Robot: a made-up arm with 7 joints.
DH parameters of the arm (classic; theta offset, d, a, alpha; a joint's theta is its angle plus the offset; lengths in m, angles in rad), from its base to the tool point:
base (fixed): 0 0 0 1.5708
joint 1: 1.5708 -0.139 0 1.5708
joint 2: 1.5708 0 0 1.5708
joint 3: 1.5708 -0.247 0 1.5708
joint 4: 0 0 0 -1.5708
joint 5: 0 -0.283 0 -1.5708
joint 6: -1.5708 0 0 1.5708
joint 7: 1.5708 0 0 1.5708
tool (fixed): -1.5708 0 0 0
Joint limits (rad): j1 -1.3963..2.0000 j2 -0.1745..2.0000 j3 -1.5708..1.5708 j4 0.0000..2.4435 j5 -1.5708..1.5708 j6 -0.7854..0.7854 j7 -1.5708..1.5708
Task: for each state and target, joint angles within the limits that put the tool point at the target. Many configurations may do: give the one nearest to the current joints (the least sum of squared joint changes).
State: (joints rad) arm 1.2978 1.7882 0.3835 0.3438 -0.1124 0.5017 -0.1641
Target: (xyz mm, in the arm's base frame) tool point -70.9 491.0 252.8
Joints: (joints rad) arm 1.3798 1.5686 0.4671 1.1917 -0.1124 0.5017 -0.1641
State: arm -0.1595 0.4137 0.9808 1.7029 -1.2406 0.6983 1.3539
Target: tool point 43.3 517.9 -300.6
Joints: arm -0.2061 0.5351 1.0483 0.8266 -1.2406 0.6983 1.3539
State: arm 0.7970 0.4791 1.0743 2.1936 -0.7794 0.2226 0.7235
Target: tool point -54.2 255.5 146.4
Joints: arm 0.9569 1.0567 1.0894 2.4007 -0.7794 0.2226 0.7235
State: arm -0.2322 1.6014 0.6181 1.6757 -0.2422 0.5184 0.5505
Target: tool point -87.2 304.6 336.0
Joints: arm 0.5196 1.8843 1.2424 1.5220 -0.2422 0.5184 0.5505
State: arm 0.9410 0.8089 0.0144 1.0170 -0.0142 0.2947 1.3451
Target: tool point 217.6 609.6 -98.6
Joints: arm 0.9269 1.1063 0.0441 0.1842 -0.0142 0.2947 1.3451
